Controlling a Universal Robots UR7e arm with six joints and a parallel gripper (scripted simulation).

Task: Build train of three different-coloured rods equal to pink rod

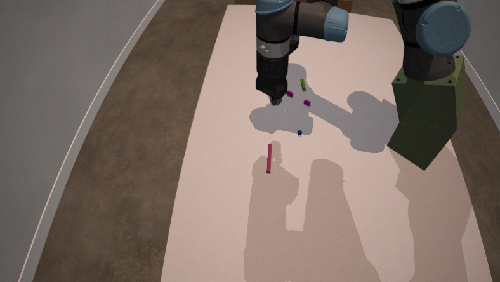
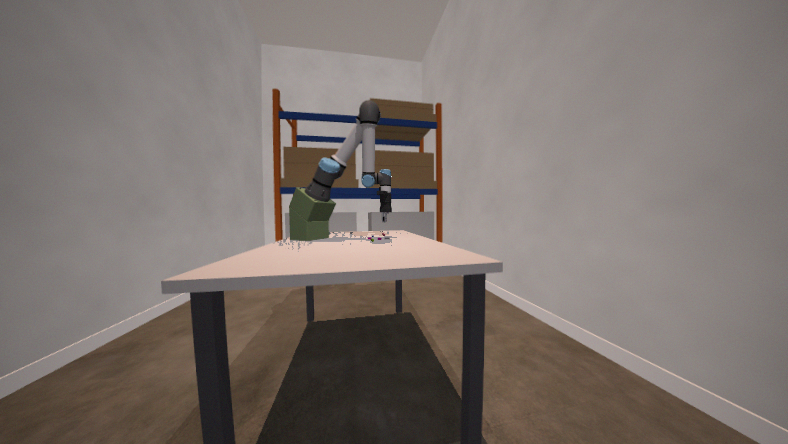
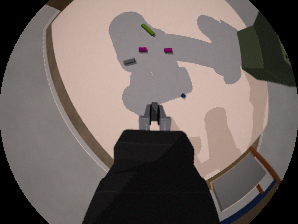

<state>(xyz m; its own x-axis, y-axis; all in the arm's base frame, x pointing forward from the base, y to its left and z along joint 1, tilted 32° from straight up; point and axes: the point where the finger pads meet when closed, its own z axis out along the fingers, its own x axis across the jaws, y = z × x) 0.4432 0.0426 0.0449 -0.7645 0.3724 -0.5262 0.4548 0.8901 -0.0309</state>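
My gripper is now 8 cm past the blue rod, 3 cm to the right of it and 11 cm above it. The rest, counted from my hand: lime rod: 9 cm behind, 19 cm to the right, 11 cm below; pink rod: 1 cm ahead, 12 cm to the left, 11 cm below; magenta rod: 10 cm behind, 10 cm to the right, 11 cm below.
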